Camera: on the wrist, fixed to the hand. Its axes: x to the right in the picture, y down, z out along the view.
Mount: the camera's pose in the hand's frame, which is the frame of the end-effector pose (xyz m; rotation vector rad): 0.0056 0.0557 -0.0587 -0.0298 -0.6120 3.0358
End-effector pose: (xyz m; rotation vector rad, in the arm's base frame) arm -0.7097 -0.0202 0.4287 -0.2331 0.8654 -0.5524
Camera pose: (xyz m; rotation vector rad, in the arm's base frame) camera -0.7319 0.0248 0.3650 0.8820 -0.1292 2.2380
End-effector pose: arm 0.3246 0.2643 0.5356 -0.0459 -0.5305 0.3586
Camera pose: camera 0.3406 0.3213 0.4802 0.6427 0.4824 -2.6113
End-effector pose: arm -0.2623 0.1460 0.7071 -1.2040 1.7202 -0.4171
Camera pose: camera -0.3418 0.1529 0.6927 1.6922 1.0713 1.5053
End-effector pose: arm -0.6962 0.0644 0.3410 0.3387 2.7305 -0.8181
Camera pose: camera -0.6960 0.1436 0.3585 2.1327 -0.2884 0.2751
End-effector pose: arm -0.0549 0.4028 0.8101 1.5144 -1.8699 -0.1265
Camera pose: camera -0.0668 0.4354 0.8834 2.1223 1.9768 -0.6776
